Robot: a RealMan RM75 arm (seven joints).
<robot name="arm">
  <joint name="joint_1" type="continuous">
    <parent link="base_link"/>
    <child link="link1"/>
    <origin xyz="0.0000 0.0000 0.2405" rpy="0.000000 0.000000 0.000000"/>
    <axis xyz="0 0 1"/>
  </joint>
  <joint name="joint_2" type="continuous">
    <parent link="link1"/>
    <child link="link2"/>
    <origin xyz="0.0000 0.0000 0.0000" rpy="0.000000 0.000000 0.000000"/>
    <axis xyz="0 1 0"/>
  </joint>
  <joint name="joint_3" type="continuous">
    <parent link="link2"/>
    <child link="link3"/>
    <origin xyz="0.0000 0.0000 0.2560" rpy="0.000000 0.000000 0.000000"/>
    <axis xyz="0 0 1"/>
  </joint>
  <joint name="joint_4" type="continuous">
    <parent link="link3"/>
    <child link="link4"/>
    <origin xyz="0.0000 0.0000 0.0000" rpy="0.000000 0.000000 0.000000"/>
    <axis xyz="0 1 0"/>
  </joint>
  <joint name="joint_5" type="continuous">
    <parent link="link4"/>
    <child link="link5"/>
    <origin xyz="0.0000 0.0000 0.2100" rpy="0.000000 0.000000 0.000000"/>
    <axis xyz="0 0 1"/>
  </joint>
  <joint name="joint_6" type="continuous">
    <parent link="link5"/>
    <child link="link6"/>
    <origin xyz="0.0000 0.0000 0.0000" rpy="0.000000 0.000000 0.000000"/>
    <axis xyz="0 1 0"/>
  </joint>
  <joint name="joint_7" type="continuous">
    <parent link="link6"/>
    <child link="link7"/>
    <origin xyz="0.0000 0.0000 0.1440" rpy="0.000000 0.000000 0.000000"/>
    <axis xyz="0 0 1"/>
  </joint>
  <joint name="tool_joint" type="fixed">
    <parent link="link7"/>
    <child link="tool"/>
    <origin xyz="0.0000 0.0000 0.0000" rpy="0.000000 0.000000 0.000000"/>
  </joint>
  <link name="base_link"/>
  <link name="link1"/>
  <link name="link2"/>
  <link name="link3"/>
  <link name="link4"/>
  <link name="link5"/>
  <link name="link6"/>
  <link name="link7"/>
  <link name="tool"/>
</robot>
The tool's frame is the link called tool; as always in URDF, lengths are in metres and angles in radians. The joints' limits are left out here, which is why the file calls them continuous.
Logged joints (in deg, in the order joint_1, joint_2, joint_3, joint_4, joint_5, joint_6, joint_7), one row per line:
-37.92, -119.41, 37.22, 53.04, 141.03, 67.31, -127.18
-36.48, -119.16, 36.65, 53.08, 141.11, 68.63, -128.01
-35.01, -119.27, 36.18, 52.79, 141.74, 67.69, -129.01
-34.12, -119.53, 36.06, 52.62, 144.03, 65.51, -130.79
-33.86, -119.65, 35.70, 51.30, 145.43, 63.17, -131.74
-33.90, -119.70, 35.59, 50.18, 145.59, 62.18, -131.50
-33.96, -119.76, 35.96, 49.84, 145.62, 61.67, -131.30
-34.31, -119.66, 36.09, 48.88, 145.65, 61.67, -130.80
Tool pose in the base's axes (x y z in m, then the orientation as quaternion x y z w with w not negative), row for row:
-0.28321, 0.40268, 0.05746, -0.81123, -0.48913, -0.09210, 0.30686
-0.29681, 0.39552, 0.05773, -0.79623, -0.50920, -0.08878, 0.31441
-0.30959, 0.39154, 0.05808, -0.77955, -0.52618, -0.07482, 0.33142
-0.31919, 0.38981, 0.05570, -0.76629, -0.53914, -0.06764, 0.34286
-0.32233, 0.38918, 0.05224, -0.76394, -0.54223, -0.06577, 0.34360
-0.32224, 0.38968, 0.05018, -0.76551, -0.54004, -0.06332, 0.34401
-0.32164, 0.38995, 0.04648, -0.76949, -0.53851, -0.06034, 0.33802
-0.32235, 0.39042, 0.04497, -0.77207, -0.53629, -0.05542, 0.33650
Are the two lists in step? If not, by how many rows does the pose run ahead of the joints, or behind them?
The pose runs 1 row ahead of the joints: the pose in row i belongs to the joints in row i + 1.
